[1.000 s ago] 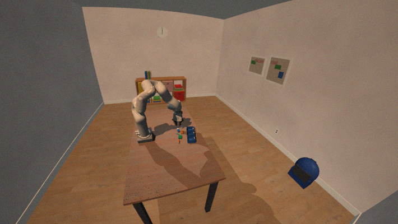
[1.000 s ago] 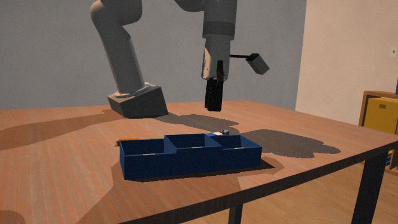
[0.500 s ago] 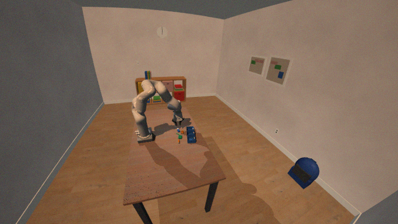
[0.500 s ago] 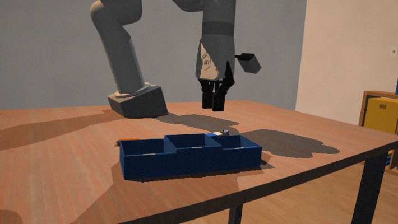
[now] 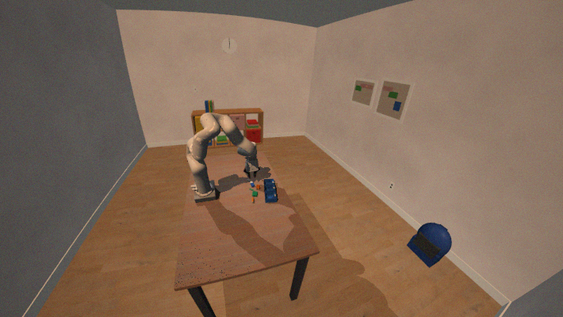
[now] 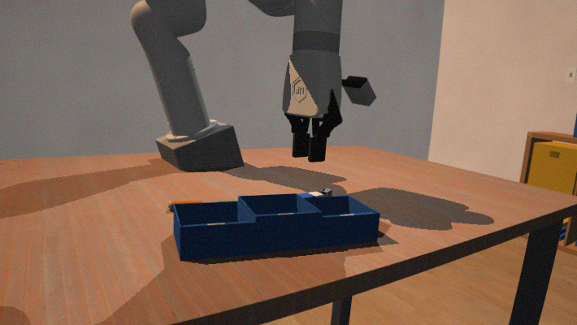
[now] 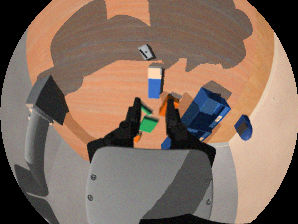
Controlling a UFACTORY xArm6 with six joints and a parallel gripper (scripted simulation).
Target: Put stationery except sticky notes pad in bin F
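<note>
The blue-and-white piece lies 1 cm to the left of my hand and 9 cm below it. From my hand the other things lie so: orange block: 4 cm ahead, 6 cm to the right, 9 cm below; grey-white sharpener: 2 cm behind, 6 cm to the left, 9 cm below; thin green stick: 1 cm behind, 7 cm to the right, 9 cm below.
</note>
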